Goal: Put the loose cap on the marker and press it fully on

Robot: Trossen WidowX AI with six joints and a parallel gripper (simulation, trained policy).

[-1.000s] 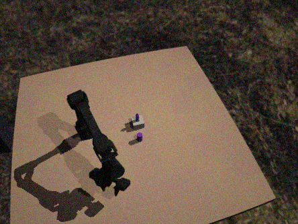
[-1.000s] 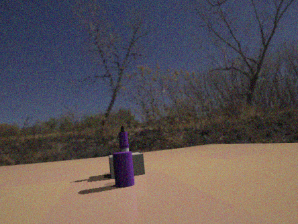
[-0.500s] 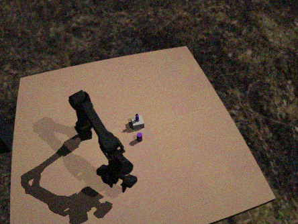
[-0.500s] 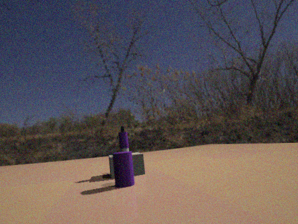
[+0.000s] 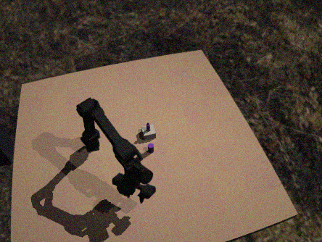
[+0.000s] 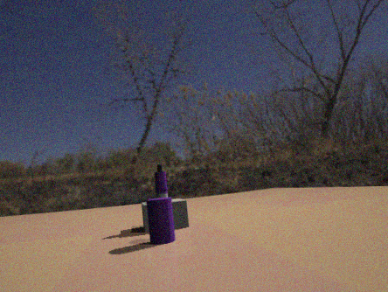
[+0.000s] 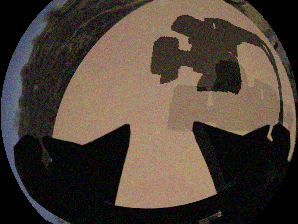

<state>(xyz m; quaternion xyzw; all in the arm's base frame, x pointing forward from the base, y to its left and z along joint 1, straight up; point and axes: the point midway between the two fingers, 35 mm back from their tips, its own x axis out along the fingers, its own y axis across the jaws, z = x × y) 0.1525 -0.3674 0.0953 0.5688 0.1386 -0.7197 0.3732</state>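
Right now the purple cap is 270 mm to the left of my gripper tip, 140 mm ahead of it and 40 mm below it. Round my gripper tip: pale holder block (380 mm to the left, 150 mm ahead, 40 mm below).
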